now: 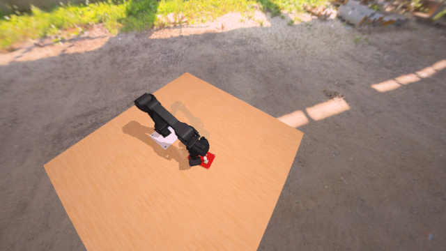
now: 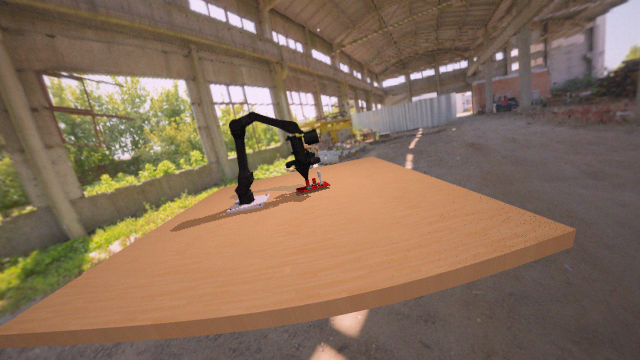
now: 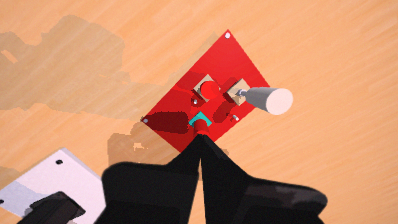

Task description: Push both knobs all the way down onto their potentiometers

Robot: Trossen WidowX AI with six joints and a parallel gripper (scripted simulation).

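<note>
My gripper tip is 20 mm above the red knob. Also, from my gripper tip: grey knob: 60 mm ahead, 20 mm to the left, 10 mm above.
</note>
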